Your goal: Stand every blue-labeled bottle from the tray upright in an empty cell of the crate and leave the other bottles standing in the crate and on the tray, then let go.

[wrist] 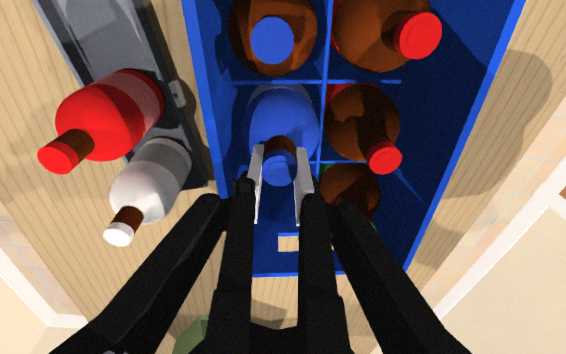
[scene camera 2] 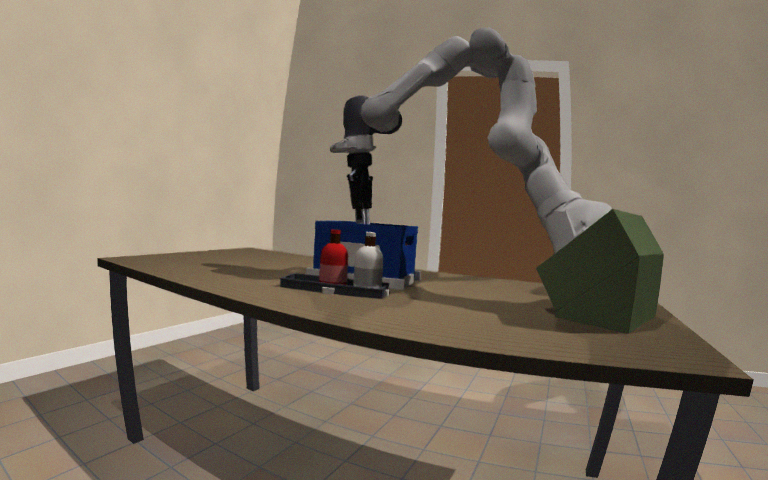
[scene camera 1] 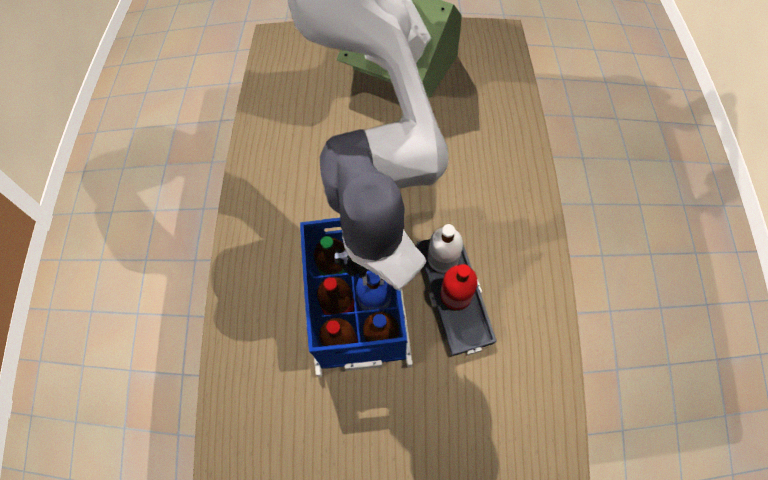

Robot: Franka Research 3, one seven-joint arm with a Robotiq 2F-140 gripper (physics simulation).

Path:
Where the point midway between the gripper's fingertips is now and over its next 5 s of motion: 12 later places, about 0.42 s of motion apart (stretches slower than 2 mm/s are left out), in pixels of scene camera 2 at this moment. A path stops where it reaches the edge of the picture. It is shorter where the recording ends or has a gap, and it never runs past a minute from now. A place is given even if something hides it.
My gripper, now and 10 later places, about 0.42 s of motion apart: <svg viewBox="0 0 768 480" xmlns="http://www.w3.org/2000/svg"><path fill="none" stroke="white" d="M363 230L362 231L363 236L363 236L362 236L362 236L360 226L356 207L354 190L355 178L355 165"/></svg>

